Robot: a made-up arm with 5 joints.
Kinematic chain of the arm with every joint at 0, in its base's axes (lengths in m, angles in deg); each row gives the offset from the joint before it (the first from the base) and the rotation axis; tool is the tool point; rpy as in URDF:
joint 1: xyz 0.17 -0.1 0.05 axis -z
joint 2: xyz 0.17 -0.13 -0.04 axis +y
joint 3: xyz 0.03 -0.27 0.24 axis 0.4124 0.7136 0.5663
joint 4: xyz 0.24 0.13 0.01 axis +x
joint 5: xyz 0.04 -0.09 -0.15 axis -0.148 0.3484 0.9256
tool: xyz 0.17 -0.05 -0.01 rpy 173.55 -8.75 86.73
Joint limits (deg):
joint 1: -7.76..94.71
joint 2: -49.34..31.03
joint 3: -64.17..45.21
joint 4: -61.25..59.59
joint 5: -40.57..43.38
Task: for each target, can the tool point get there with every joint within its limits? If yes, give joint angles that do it. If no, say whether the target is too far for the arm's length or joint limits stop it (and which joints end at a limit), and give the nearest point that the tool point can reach.
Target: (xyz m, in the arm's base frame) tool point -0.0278 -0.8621 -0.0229
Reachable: yes | joints 72.92 16.65 -2.19 -13.57 17.41
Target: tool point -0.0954 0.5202 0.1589
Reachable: no: joint limits stop it (at a limit: joint 1, joint 2, joint 3, joint 4, joint 5) | nearest point -0.3220 0.2016 0.4967 | short by 0.517 m
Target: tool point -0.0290 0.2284 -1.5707
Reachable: no: too far | nearest point -0.0466 -0.3872 -0.1942 | short by 1.508 m
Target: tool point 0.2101 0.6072 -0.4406
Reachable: no: joint limits stop it (at a limit: joint 1, joint 2, joint 3, joint 4) | nearest point 0.5131 -0.0011 -0.0882 | short by 0.765 m
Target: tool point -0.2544 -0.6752 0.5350
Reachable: yes | joints 70.49 -23.98 -35.44 -42.77 25.31
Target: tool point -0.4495 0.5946 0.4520
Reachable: no: joint limits stop it (at a limit: joint 1, joint 2, joint 3, joint 4, joint 5) | nearest point -0.3220 0.2016 0.4967 | short by 0.416 m
